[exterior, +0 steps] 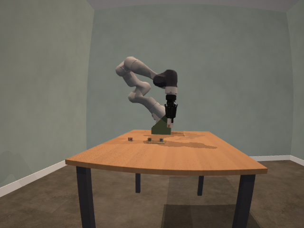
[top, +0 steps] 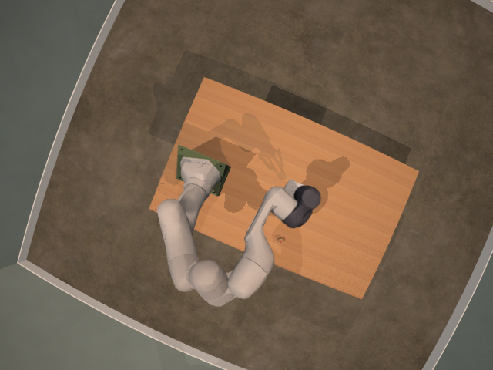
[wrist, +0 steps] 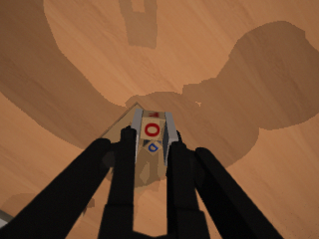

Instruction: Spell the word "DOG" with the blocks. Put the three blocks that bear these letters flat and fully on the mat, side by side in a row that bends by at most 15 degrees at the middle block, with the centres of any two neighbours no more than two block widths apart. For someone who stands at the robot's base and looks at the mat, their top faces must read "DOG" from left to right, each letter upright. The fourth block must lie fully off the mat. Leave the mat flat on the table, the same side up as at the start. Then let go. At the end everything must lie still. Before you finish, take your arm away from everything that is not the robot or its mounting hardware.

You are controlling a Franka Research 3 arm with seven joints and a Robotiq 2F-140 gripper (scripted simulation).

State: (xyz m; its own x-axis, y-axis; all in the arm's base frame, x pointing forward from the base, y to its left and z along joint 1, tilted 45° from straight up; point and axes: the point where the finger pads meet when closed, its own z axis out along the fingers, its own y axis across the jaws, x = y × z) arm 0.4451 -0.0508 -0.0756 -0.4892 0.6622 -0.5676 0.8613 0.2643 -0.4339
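Now: hand 40 mm short of the mat, 100 mm to the left of it and 130 mm above it. From my hand the other things lie so: G block 30 mm ahead, 140 mm to the right, 120 mm below.
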